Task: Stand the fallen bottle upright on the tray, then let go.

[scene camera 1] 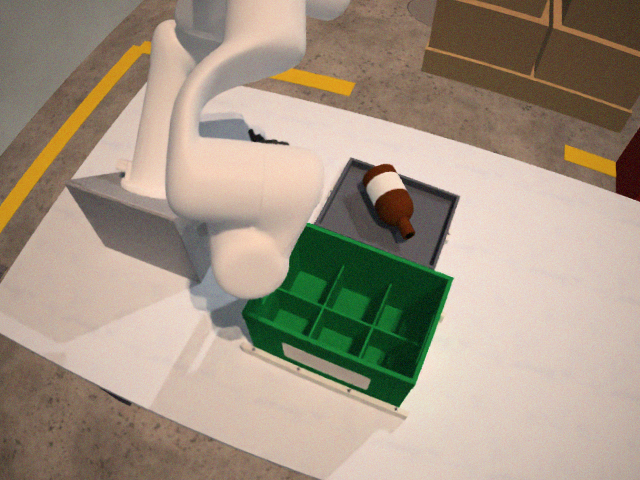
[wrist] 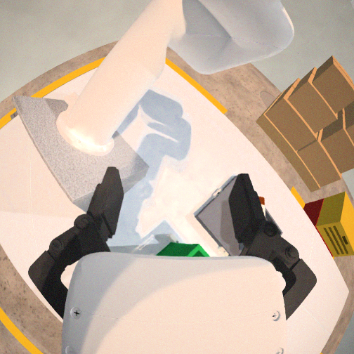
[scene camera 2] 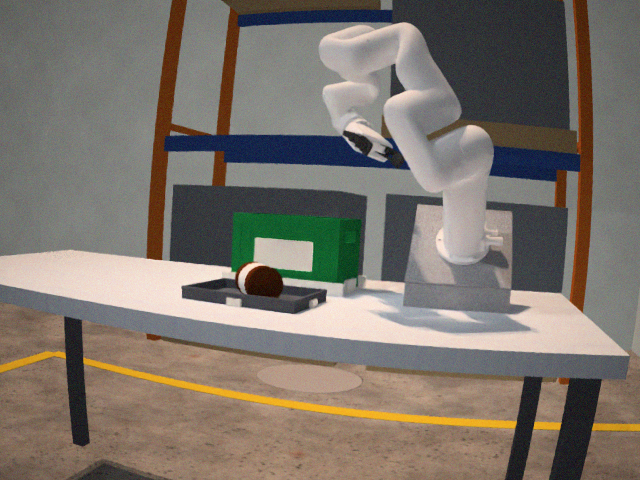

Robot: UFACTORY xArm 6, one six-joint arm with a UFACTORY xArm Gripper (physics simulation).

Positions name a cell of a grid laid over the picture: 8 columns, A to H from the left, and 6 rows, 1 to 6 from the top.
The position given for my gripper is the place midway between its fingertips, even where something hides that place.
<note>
In view: my gripper (scene camera 2: E2) and a brown bottle (scene camera 1: E3).
The brown bottle shows as well in scene camera 2 (scene camera 2: D4). My gripper is seen too in the wrist view (wrist: E4).
</note>
